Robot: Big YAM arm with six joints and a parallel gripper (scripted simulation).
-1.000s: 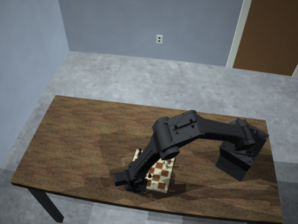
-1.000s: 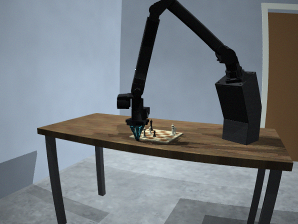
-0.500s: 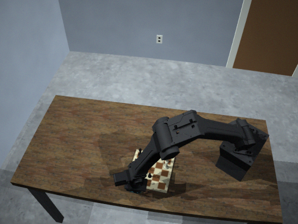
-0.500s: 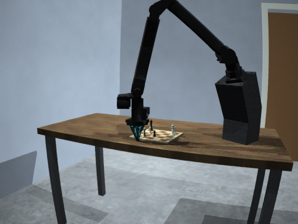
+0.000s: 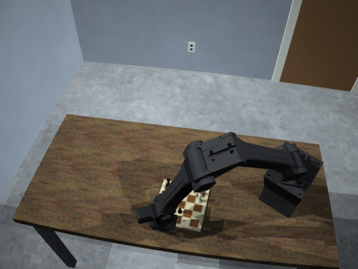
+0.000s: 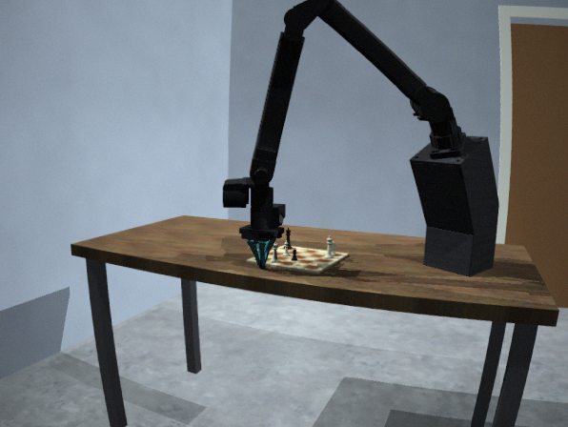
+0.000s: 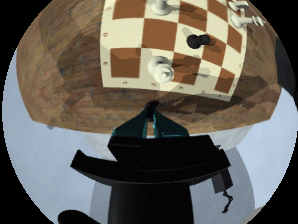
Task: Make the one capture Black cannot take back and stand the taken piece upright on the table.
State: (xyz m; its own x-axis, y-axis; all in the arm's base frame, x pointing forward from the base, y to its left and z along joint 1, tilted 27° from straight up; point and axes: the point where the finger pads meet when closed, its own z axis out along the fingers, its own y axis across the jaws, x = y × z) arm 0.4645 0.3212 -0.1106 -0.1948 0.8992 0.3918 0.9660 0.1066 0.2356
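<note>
The chessboard is 150 mm to the right of my hand, 20 mm below it and 20 mm behind it. From my hand the other things lie so: tall black piece: 220 mm to the right, 60 mm ahead, 20 mm above; then tall white piece: 190 mm to the right, 100 mm behind, 20 mm above.
</note>
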